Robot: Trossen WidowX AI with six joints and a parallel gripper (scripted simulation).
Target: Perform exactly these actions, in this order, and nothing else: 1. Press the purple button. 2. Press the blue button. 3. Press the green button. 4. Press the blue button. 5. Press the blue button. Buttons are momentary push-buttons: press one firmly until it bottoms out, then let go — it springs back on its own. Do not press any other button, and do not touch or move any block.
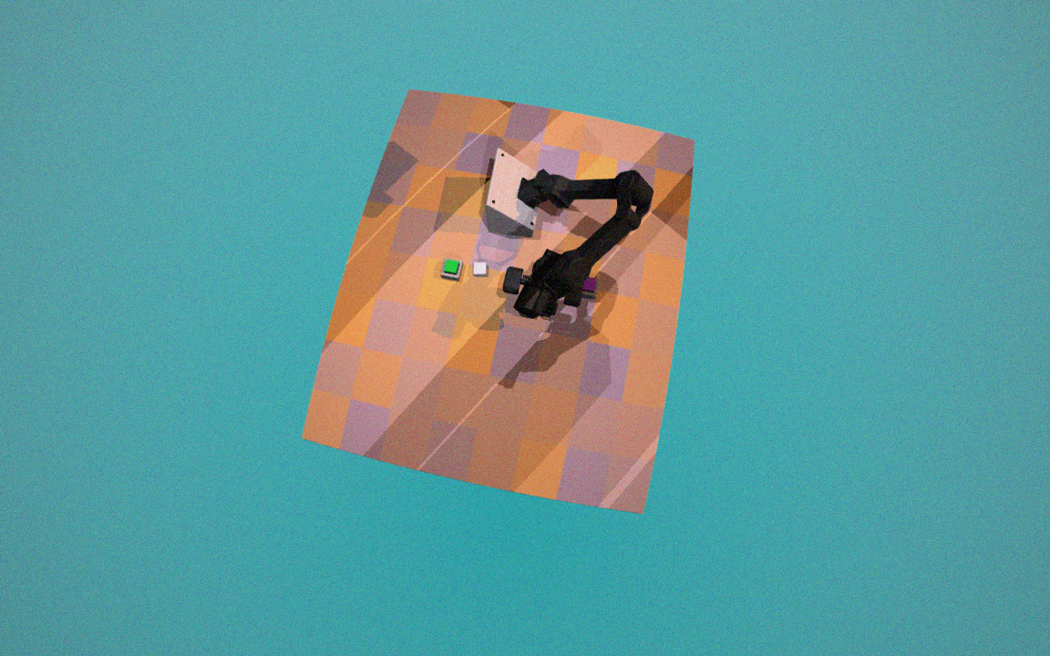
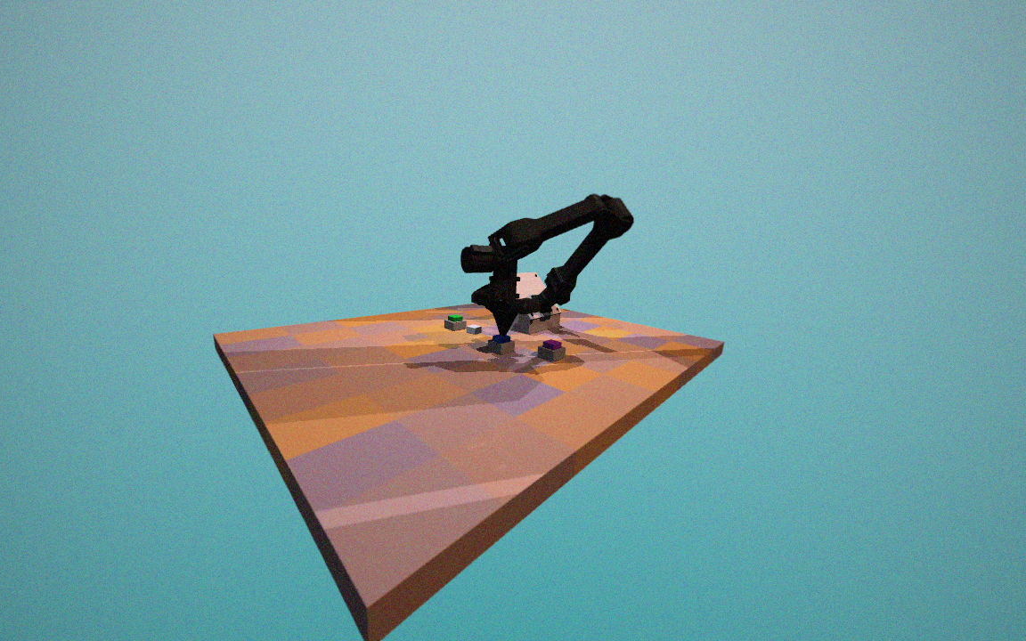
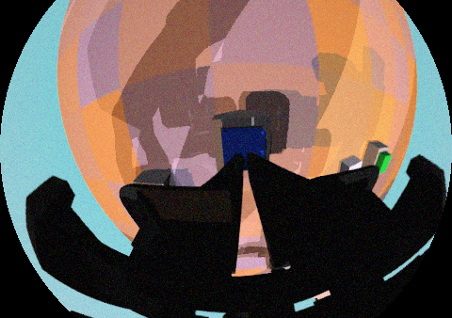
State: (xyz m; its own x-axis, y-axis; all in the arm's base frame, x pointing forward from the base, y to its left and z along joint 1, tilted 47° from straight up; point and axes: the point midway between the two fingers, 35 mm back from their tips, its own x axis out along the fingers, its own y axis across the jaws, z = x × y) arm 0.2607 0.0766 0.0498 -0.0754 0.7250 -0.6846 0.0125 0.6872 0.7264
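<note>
My gripper tip is 1 cm above the blue button. From my gripper tip the other things lie so: green button 24 cm to the right, 4 cm behind, 1 cm below; small white block 17 cm to the right, 5 cm behind, 3 cm below; purple button 11 cm to the left, 6 cm behind, 1 cm below.
</note>
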